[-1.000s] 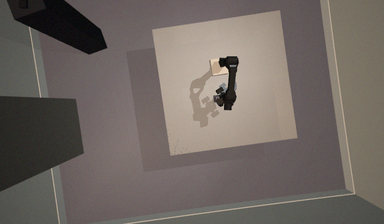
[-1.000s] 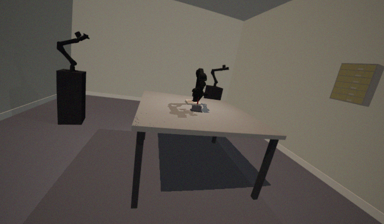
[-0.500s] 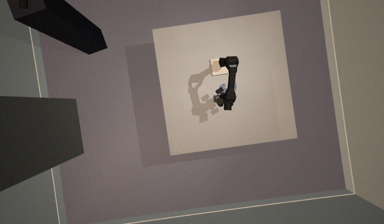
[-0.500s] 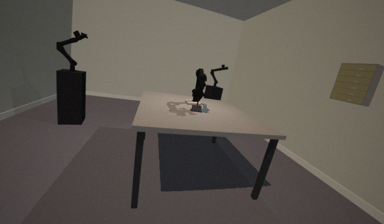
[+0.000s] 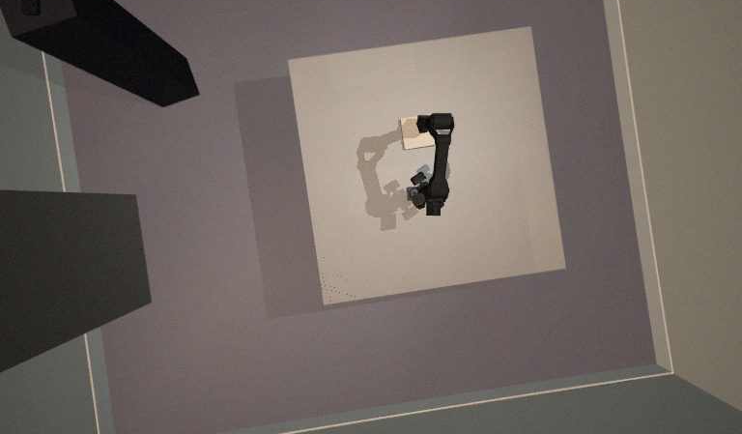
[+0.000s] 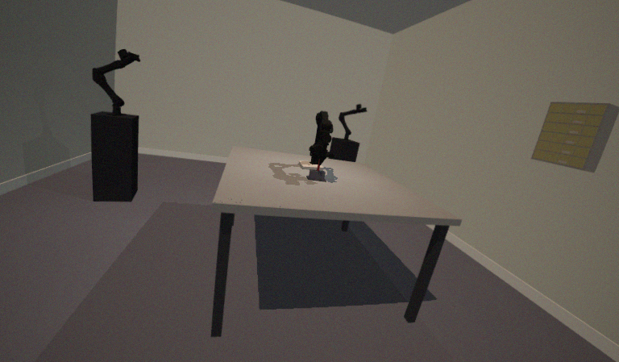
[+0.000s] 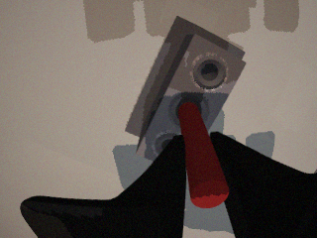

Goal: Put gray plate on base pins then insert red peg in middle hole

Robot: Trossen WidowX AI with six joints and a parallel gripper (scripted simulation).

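Now: gripper tip right at the red peg. From my gripper tip the other things lie so: gray plate 5 cm below; base 9 cm below.
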